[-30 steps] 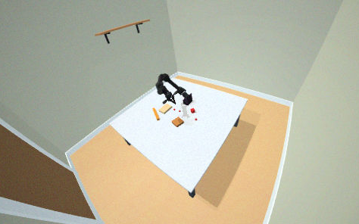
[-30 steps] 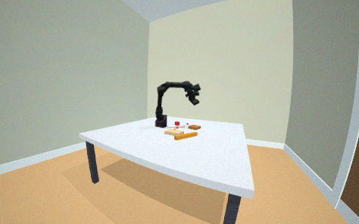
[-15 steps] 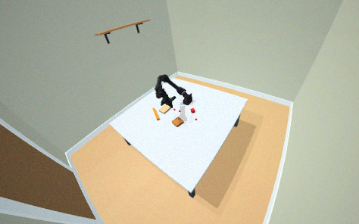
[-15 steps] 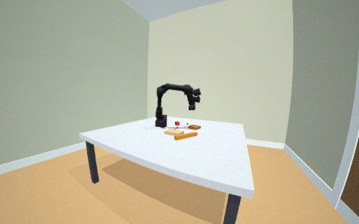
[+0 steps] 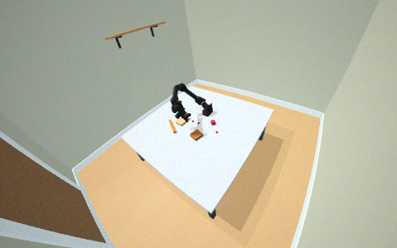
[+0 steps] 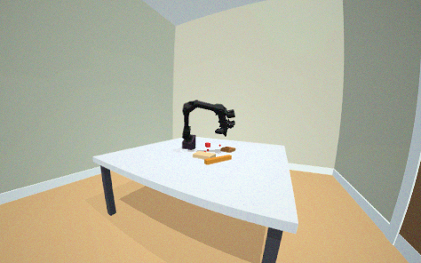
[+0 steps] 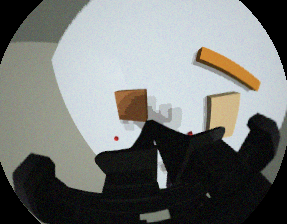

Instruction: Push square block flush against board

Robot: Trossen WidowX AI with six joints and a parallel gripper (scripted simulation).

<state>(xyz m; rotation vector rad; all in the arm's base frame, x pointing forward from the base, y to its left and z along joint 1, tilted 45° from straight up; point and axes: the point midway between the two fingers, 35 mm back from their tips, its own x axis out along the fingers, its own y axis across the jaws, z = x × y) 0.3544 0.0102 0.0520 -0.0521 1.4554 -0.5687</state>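
The brown square block lies 1 cm ahead of my gripper tip, 9 cm to the left of it and 13 cm below it. Also, from my gripper tip: long orange board 1 cm ahead, 23 cm to the right, 13 cm below; pale tan block 12 cm behind, 18 cm to the right, 13 cm below.
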